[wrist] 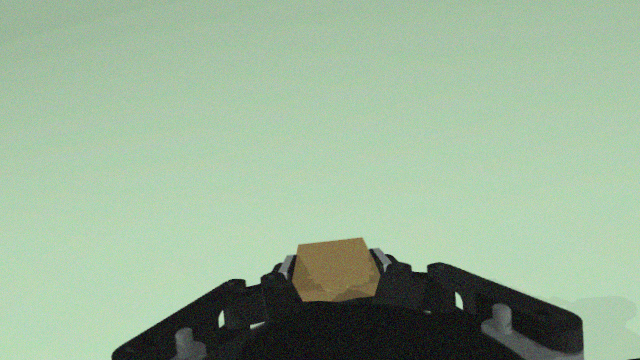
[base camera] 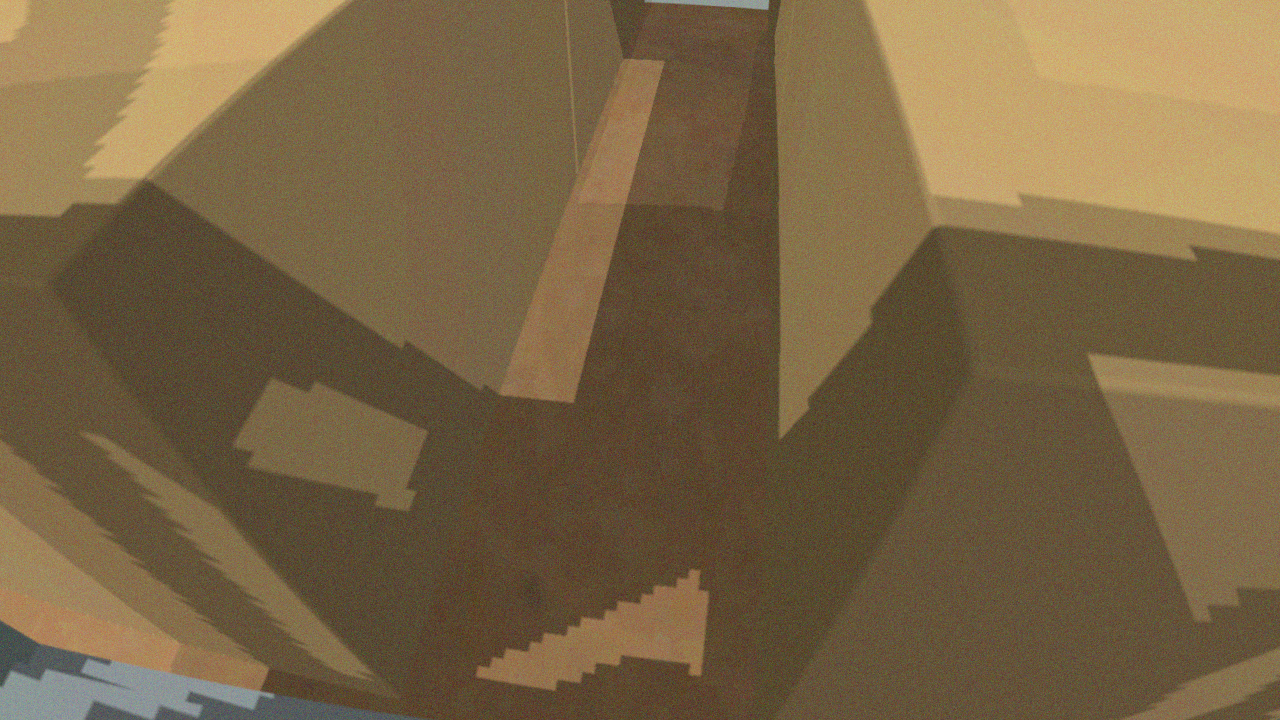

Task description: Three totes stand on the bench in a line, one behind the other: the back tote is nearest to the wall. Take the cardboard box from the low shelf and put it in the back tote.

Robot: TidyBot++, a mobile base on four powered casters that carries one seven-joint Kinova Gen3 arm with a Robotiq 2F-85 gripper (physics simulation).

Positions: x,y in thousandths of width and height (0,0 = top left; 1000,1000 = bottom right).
Scene:
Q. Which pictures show the tan cardboard box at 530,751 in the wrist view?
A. The wrist view only.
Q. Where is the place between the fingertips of my gripper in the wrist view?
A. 523,738

